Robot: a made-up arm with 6 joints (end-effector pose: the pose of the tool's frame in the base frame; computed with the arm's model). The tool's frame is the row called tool. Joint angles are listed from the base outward.
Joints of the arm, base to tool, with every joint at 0 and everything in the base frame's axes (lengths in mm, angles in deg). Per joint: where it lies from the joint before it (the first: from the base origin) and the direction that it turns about. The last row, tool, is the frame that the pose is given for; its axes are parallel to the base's.
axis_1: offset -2.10 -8.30 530.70 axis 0 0 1
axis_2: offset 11.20 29.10 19.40 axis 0.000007 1 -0.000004
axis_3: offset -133.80 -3.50 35.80 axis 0.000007 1 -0.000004
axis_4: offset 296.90 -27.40 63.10 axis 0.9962 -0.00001 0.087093
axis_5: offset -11.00 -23.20 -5.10 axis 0.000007 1 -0.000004
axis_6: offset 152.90 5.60 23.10 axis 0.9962 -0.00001 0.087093
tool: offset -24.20 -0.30 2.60
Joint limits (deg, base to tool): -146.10..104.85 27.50..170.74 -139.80..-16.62 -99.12..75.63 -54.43..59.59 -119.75..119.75
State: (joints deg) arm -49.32 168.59 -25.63 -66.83 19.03 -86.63
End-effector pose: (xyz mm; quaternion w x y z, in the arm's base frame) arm -122.3 68.9 237.1 0.2970 -0.2133 0.3910 0.8446
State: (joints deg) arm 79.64 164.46 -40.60 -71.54 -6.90 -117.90
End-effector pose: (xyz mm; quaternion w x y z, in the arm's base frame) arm -14.8 -9.5 158.1 0.5178 0.3691 0.4359 -0.6369
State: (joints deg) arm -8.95 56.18 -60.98 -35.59 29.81 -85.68
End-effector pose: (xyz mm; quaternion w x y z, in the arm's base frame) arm 355.5 -112.4 746.4 0.4817 -0.8300 0.2786 -0.0381
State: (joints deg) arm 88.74 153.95 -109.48 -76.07 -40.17 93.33
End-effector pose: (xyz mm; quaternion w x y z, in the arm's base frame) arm -68.5 487.1 394.2 0.4238 -0.0565 0.3952 0.8130
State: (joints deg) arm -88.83 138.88 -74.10 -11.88 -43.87 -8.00
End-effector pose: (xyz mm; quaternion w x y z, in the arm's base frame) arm 8.1 -448.7 356.0 0.7534 0.0245 0.2198 -0.6193
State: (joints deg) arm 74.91 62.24 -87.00 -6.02 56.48 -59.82
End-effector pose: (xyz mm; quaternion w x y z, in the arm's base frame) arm 111.2 310.1 811.7 0.6079 -0.5677 -0.1154 0.5430
